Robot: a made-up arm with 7 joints. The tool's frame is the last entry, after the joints.
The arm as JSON. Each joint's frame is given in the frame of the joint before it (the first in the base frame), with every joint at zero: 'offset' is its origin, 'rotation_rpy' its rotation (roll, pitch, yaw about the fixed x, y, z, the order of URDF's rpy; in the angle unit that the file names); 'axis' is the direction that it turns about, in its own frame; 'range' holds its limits. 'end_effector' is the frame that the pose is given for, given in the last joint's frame.
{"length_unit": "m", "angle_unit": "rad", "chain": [
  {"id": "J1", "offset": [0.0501, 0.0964, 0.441], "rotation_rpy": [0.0, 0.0, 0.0], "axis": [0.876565, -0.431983, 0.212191], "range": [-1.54, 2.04]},
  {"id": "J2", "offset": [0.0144, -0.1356, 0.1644], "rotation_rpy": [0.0, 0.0, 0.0], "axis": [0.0, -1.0, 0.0], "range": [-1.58, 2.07]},
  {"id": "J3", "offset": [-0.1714, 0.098, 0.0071], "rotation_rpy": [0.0, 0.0, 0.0], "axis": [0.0, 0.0, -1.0], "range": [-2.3, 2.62]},
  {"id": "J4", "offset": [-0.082, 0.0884, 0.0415], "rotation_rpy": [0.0, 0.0, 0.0], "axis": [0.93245, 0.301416, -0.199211], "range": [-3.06, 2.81]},
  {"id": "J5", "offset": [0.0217, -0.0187, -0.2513], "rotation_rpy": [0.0, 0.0, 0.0], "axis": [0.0, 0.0, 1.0], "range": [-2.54, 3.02]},
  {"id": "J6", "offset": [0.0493, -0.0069, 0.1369], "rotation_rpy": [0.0, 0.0, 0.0], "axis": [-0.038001, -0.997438, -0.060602], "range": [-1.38, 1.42]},
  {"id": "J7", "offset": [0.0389, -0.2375, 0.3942], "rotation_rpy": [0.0, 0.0, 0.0], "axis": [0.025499, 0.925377, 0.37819], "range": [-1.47, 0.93]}
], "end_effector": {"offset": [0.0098, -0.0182, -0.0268], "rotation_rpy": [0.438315, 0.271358, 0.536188]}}
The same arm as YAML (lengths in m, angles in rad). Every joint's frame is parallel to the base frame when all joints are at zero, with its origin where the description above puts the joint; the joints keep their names.
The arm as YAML. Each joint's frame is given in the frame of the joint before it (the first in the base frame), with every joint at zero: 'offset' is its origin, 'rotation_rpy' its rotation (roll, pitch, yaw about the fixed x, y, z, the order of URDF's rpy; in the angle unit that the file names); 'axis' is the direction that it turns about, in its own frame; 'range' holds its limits. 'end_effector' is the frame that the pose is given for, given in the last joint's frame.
length_unit: m
angle_unit: rad
chain:
  - id: J1
    offset: [0.0501, 0.0964, 0.441]
    rotation_rpy: [0.0, 0.0, 0.0]
    axis: [0.876565, -0.431983, 0.212191]
    range: [-1.54, 2.04]
  - id: J2
    offset: [0.0144, -0.1356, 0.1644]
    rotation_rpy: [0.0, 0.0, 0.0]
    axis: [0.0, -1.0, 0.0]
    range: [-1.58, 2.07]
  - id: J3
    offset: [-0.1714, 0.098, 0.0071]
    rotation_rpy: [0.0, 0.0, 0.0]
    axis: [0.0, 0.0, -1.0]
    range: [-2.3, 2.62]
  - id: J4
    offset: [-0.082, 0.0884, 0.0415]
    rotation_rpy: [0.0, 0.0, 0.0]
    axis: [0.932463, 0.301388, -0.199192]
    range: [-3.06, 2.81]
  - id: J5
    offset: [0.0217, -0.0187, -0.2513]
    rotation_rpy: [0.0, 0.0, 0.0]
    axis: [0.0, 0.0, 1.0]
    range: [-2.54, 3.02]
  - id: J6
    offset: [0.0493, -0.0069, 0.1369]
    rotation_rpy: [0.0, 0.0, 0.0]
    axis: [-0.038001, -0.997438, -0.060602]
    range: [-1.38, 1.42]
  - id: J7
    offset: [0.0389, -0.2375, 0.3942]
    rotation_rpy: [0.0, 0.0, 0.0]
    axis: [0.025499, 0.925377, 0.37819]
    range: [-1.47, 0.93]
end_effector:
  offset: [0.0098, -0.0182, -0.0268]
  rotation_rpy: [0.4383, 0.2714, 0.5362]

